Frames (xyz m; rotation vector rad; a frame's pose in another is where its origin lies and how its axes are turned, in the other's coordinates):
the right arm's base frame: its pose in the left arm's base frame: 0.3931 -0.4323 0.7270 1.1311 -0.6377 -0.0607
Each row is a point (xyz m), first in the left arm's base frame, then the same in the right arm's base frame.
Working: the left arm's base frame: its pose in the right arm's base frame: -0.7998 -0.3246 -0.3534 -1.1311 0.6377 0.0607

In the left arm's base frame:
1: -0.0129 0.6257 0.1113
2: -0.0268 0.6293 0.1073
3: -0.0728 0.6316 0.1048
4: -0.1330 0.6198 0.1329
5: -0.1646 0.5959 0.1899
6: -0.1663 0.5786 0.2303
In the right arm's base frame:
1: -0.9849 0.0517 -0.8310
2: -0.9994 0.0536 -0.8281
3: -1.0391 0.0648 -0.8075
4: -1.0719 0.0997 -0.7600
5: -1.0641 0.1463 -0.7092
6: -1.0414 0.1737 -0.6832

